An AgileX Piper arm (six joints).
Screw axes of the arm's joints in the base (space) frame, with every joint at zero. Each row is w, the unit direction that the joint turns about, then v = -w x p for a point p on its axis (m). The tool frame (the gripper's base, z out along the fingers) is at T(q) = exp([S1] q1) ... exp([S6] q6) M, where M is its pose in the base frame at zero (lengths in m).
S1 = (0, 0, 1, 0, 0, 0)
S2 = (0, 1, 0, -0.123, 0, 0)
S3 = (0, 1, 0, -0.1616, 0, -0.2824)
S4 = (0.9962, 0, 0.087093, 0, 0.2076, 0)
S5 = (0, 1, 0, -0.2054, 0, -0.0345)
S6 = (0.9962, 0, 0.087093, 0, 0.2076, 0)
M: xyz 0.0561 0 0.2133 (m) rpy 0 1.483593 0 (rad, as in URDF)
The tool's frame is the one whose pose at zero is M.
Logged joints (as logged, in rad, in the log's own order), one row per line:
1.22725, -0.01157, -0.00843, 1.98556, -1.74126, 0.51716
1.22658, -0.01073, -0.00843, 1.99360, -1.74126, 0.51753
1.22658, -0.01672, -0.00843, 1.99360, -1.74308, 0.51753
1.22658, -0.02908, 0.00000, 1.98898, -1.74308, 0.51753
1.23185, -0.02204, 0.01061, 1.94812, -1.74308, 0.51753
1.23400, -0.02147, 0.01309, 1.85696, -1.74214, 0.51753
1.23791, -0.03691, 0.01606, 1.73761, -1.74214, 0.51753
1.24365, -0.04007, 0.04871, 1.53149, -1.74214, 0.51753
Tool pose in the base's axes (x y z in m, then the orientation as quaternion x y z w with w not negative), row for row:
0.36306, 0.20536, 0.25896, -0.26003, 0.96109, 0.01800, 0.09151
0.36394, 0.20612, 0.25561, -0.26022, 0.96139, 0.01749, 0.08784
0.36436, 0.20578, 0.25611, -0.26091, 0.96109, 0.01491, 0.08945
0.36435, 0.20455, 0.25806, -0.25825, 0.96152, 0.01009, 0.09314
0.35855, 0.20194, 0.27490, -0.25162, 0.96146, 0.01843, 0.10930
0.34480, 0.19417, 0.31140, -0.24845, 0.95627, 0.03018, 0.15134
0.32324, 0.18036, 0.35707, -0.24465, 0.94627, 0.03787, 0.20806
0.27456, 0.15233, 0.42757, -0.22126, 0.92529, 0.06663, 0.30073
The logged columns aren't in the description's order. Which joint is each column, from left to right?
Columns, left to right: q5, q4, q6, q2, q3, q1.
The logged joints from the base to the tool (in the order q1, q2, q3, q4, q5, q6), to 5 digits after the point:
0.51716, 1.98556, -1.74126, -0.01157, 1.22725, -0.00843
0.51753, 1.99360, -1.74126, -0.01073, 1.22658, -0.00843
0.51753, 1.99360, -1.74308, -0.01672, 1.22658, -0.00843
0.51753, 1.98898, -1.74308, -0.02908, 1.22658, 0.00000
0.51753, 1.94812, -1.74308, -0.02204, 1.23185, 0.01061
0.51753, 1.85696, -1.74214, -0.02147, 1.23400, 0.01309
0.51753, 1.73761, -1.74214, -0.03691, 1.23791, 0.01606
0.51753, 1.53149, -1.74214, -0.04007, 1.24365, 0.04871

